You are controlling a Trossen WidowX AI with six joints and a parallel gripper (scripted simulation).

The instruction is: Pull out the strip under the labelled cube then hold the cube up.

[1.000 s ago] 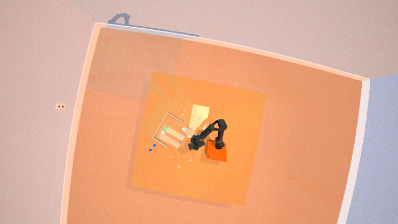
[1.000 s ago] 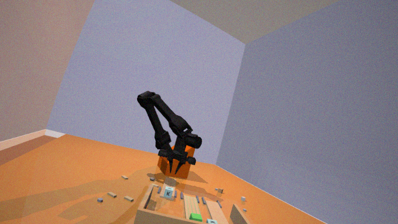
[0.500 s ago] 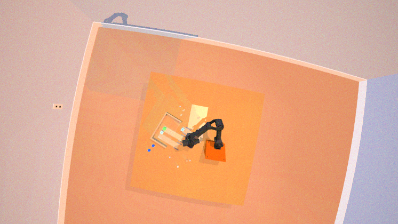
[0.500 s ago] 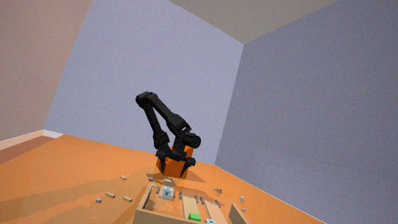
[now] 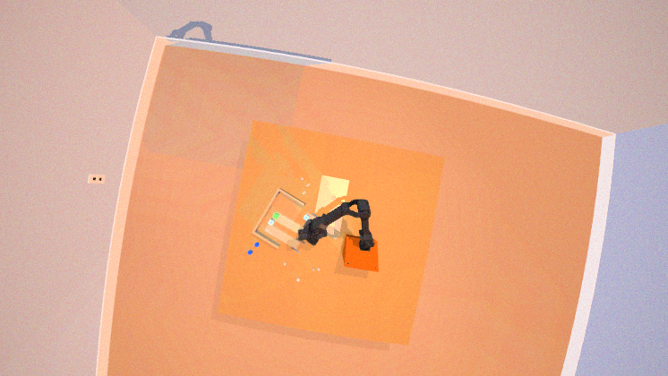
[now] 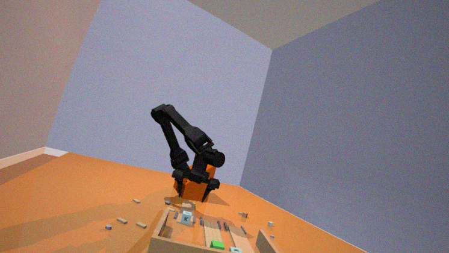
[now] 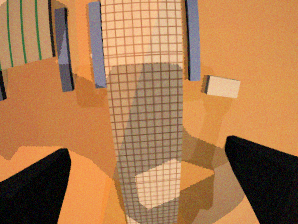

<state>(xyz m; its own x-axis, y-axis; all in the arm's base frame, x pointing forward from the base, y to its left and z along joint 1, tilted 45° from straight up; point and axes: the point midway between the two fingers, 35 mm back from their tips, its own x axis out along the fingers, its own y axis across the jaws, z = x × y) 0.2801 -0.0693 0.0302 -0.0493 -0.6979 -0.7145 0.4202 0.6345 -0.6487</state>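
Right now my gripper tip is 50 mm above the pale gridded strip and 10 mm past it.
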